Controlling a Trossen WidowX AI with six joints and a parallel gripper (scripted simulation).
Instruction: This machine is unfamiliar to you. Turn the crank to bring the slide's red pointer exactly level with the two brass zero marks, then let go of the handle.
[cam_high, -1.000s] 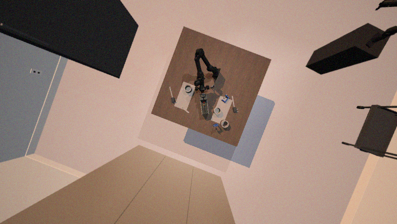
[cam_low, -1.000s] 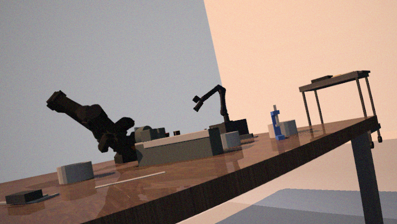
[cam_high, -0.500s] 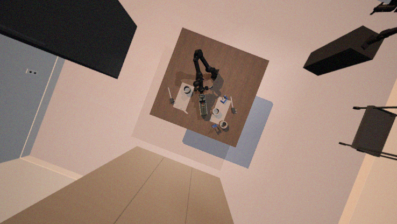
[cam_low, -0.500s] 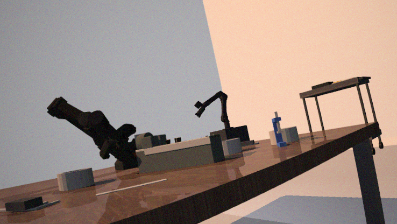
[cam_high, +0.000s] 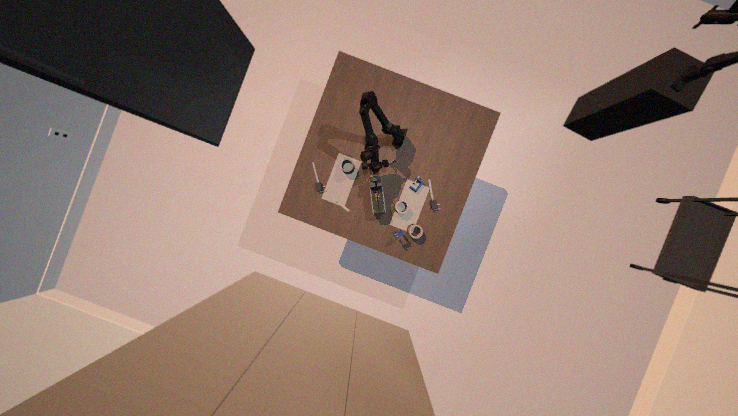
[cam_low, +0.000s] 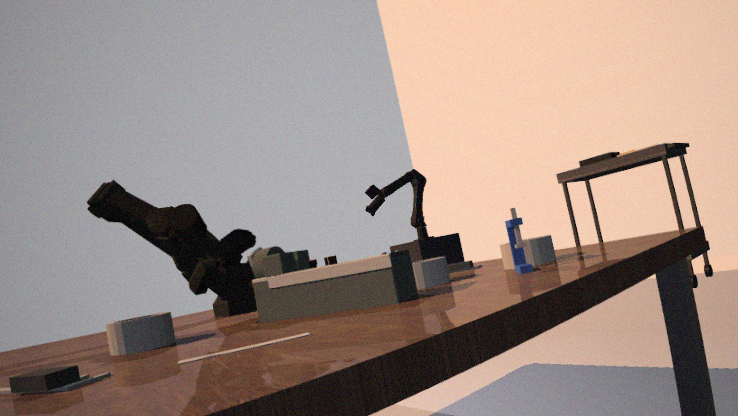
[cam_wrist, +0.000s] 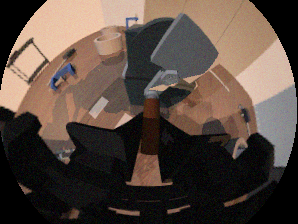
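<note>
My gripper tip is now 110 mm short of the red pointer, 70 mm to the right of it and 50 mm below it. Round my gripper tip: crank handle 30 mm above, 10 mm to the right, 10 mm behind; thin white rod 320 mm ahead, 120 mm to the right, 30 mm below.
</note>
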